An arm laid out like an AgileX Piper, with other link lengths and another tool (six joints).
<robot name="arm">
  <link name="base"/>
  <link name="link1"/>
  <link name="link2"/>
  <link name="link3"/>
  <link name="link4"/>
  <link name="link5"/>
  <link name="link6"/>
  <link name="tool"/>
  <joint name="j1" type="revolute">
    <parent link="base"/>
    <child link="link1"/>
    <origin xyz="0 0 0.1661" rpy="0 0 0"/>
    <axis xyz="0 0 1"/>
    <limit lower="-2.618" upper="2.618"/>
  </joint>
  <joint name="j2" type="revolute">
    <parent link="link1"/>
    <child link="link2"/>
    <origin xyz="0 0 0" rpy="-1.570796 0 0"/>
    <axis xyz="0 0 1"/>
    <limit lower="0" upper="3.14"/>
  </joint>
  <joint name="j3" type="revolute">
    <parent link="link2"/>
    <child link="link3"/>
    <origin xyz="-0.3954 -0.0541 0" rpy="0 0 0"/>
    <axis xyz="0 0 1"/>
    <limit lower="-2.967" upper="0"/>
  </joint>
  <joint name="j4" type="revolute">
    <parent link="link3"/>
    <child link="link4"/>
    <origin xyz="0.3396 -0.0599 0" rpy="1.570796 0 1.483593"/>
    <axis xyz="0 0 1"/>
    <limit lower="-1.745" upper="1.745"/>
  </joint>
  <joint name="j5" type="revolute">
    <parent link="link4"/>
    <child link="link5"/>
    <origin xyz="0 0 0" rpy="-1.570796 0 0"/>
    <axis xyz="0 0 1"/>
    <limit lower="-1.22" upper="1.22"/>
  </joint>
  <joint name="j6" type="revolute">
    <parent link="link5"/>
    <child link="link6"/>
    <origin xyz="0 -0.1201 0" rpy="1.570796 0 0"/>
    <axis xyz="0 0 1"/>
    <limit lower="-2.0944" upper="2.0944"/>
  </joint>
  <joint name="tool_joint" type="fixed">
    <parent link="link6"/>
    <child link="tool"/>
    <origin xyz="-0.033 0.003 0.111" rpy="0.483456 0 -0.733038"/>
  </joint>
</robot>
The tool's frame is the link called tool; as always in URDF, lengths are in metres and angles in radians.
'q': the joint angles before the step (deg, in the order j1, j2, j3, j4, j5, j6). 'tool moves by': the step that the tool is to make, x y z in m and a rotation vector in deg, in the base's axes. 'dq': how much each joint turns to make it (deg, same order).
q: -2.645, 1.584, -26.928, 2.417, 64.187, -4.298
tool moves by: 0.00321, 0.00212, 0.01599, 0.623, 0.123, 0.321
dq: 0.000, 2.458, -2.368, 0.676, 0.061, 0.041
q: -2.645, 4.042, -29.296, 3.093, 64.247, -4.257
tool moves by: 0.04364, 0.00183, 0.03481, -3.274, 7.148, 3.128
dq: 0.002, 15.129, -7.625, 0.320, -0.260, -4.917
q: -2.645, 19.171, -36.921, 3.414, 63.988, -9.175
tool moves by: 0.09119, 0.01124, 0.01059, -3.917, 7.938, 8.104
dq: 0.005, 20.289, -6.971, 3.233, -4.748, -10.703
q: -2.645, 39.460, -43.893, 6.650, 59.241, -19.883
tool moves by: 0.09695, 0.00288, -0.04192, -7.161, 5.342, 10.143
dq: 0.000, 18.535, -2.820, 1.136, -9.311, -14.233
